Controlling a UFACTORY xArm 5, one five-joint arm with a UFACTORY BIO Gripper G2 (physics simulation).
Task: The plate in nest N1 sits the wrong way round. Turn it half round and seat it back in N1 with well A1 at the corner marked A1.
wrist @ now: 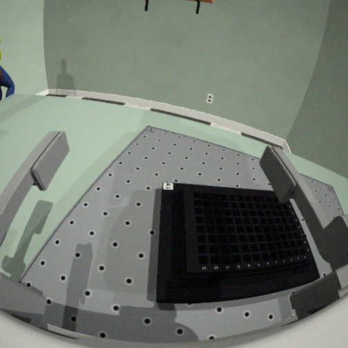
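Observation:
The black well plate (247, 227) sits in the black nest N1 (166, 287), right of centre in the wrist view. The nest's white A1 label (168, 186) is at its upper left corner. Small column numbers run along the plate's lower edge, with the highest ones at the left, and small marks run down its right edge. The plate's own A1 corner appears to be at the lower right, opposite the label. My gripper (164, 168) is open and empty. Its right finger overlaps the plate's right side in view; its left finger is well left of the nest.
A grey perforated board (115, 220) lies under the nest on the pale green table (75, 130). A wall with a white socket (210, 98) stands behind. Part of a person (6, 82) shows at the left edge. Shadows of the gripper fall on the board.

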